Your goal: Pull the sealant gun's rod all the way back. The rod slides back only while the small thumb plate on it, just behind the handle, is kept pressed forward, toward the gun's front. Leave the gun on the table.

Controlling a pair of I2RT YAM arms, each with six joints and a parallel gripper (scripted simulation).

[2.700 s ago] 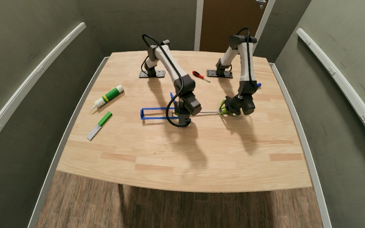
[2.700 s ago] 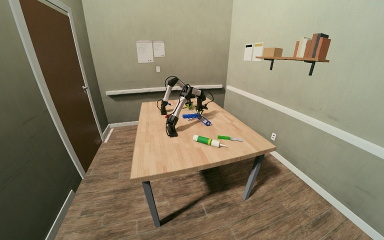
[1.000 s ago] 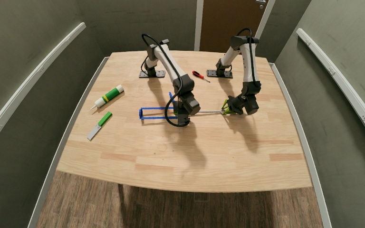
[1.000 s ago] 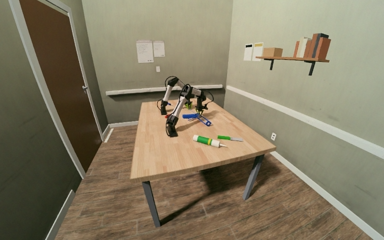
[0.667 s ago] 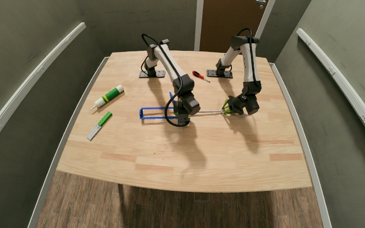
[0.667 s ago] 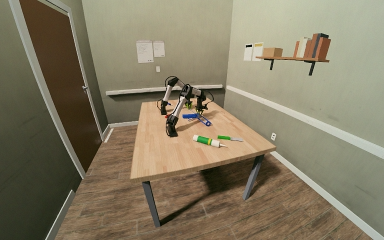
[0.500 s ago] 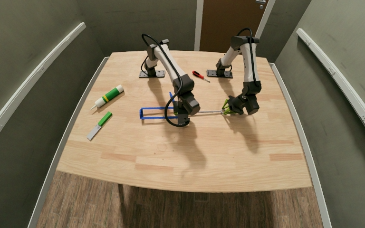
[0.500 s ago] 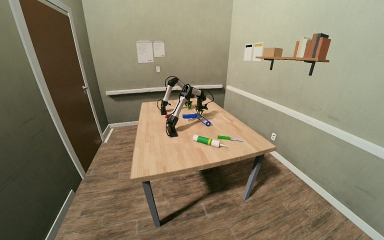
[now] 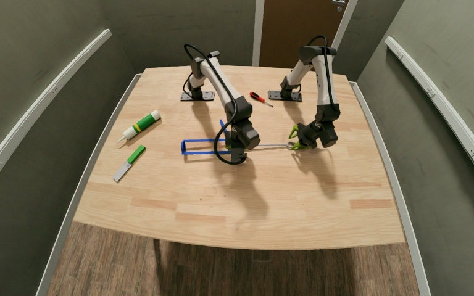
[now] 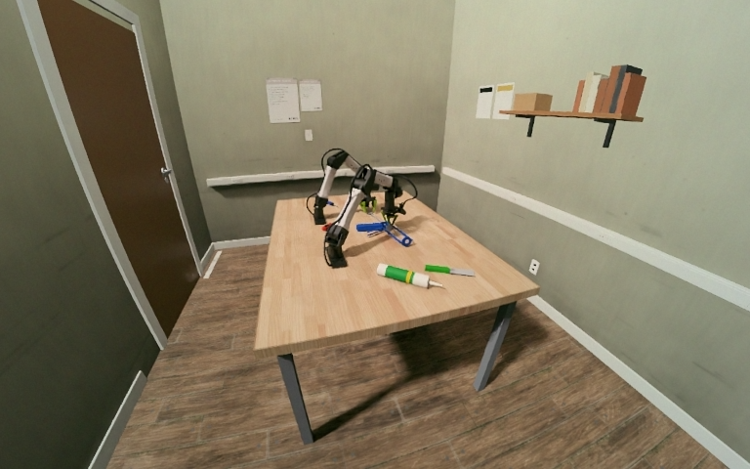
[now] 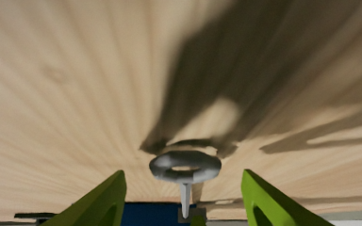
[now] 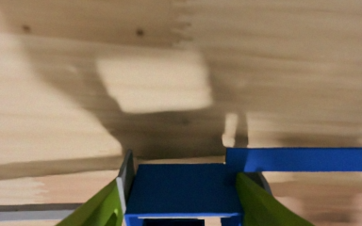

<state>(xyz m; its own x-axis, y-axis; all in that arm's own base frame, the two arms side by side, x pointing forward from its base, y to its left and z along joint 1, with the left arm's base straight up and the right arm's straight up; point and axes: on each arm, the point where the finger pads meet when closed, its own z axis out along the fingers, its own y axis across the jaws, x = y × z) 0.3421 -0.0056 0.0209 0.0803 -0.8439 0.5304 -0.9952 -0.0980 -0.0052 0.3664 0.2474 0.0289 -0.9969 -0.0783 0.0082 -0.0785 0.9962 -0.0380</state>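
Now: the grey thumb plate 20 mm behind my right hand, 30 mm to the left of it and 10 mm below it. The rest, counted from my right hand: green-handled scraper (70 mm ahead, 530 mm to the right, 20 mm below); white sealant tube (140 mm behind, 530 mm to the right); grey rod (20 mm behind, 110 mm to the left, 10 mm below).
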